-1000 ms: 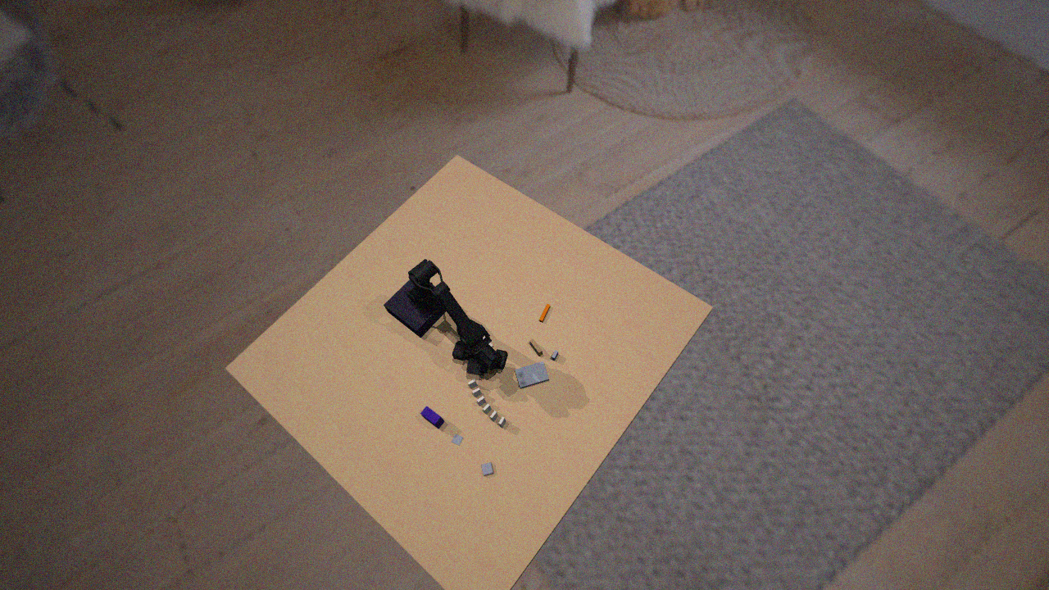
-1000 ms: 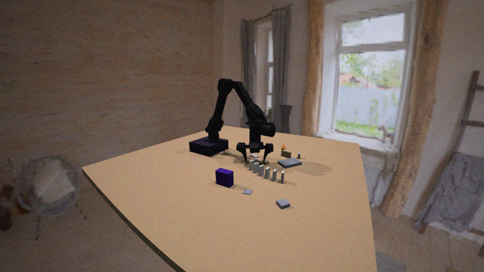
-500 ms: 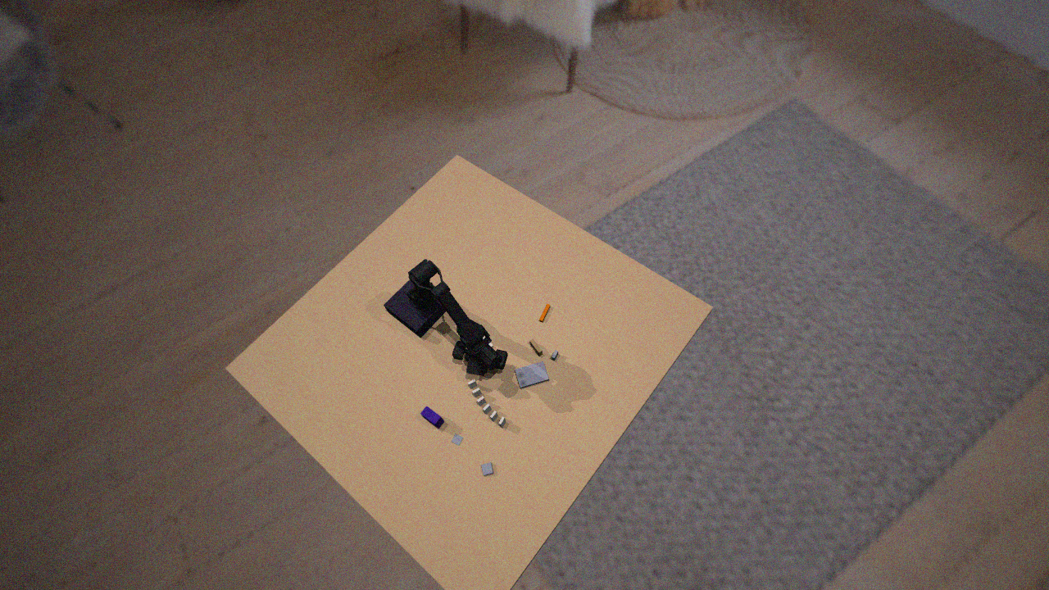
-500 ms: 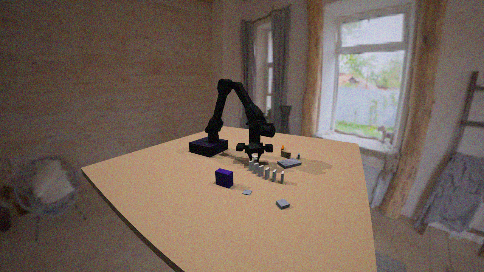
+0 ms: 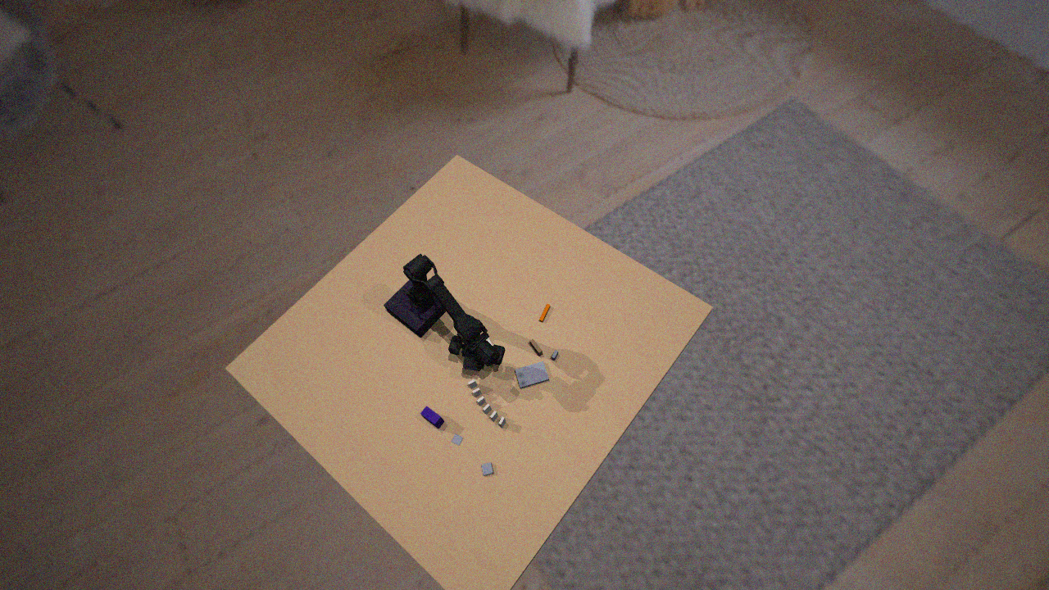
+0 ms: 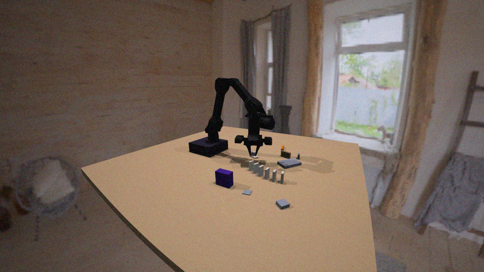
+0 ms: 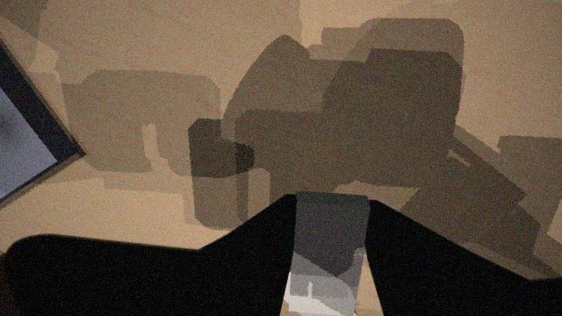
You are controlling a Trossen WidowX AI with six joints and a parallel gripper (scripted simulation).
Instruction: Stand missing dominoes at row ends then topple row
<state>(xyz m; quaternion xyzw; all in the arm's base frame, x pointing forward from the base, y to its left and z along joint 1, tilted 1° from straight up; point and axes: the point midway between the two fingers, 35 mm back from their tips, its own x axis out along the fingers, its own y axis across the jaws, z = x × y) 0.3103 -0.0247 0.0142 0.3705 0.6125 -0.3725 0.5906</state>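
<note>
The purple block lies 20 mm ahead of my gripper tip, 260 mm to the right of it and 10 mm below it. The rest, counted from my gripper tip: flat blue-grey slab: 170 mm ahead, 80 mm to the left, 30 mm below; brown block: 120 mm ahead, 170 mm to the left, 20 mm below; orange bar: 50 mm ahead, 300 mm to the left, 30 mm below.
</note>
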